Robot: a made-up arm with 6 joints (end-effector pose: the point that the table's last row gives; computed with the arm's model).
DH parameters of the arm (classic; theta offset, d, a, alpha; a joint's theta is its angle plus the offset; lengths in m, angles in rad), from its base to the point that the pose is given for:
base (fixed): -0.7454 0 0.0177 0
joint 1: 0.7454 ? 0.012 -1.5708
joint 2: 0.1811 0 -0.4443 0
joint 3: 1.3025 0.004 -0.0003 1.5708
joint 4: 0 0.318 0.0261 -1.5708
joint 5: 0 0.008 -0.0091 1.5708
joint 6: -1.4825 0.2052 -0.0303 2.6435
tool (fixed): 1.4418 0.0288 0 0
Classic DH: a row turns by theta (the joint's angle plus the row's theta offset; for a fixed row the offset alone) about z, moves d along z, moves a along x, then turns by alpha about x.
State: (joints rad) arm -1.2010 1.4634 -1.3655 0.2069 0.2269 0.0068
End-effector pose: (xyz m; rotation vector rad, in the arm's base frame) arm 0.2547 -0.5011 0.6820 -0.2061 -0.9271 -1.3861
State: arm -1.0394 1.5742 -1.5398 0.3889 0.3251 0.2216
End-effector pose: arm 0.3607 -0.4958 0.7031 0.2517 -1.0327 -1.3992
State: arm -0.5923 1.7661 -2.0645 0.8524 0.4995 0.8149
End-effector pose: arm 0.5913 -0.3148 0.8418 1.5236 -0.9275 -1.1183
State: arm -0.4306 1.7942 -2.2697 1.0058 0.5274 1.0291
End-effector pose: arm 0.6120 -0.2031 0.9198 1.9418 -0.7126 -0.8966
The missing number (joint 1, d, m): 0.277
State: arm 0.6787 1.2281 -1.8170 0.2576 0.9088 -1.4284
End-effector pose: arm 0.2509 0.2786 0.8463 -0.4775 -1.2012 1.3539
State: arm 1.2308 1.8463 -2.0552 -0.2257 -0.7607 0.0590
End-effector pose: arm 0.1473 0.5638 0.9034 1.3833 -1.7420 0.8230
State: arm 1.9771 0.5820 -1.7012 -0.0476 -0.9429 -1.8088
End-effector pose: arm 0.0878 -0.2519 1.0348 0.6093 -2.3979 -0.7039
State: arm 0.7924 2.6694 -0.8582 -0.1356 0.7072 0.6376
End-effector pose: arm 0.1822 0.1739 -0.0528 -0.7406 1.0316 -0.0717
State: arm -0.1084 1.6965 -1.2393 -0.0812 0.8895 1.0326
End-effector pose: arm 0.5387 -0.0677 0.4030 0.3769 0.1404 -1.2400
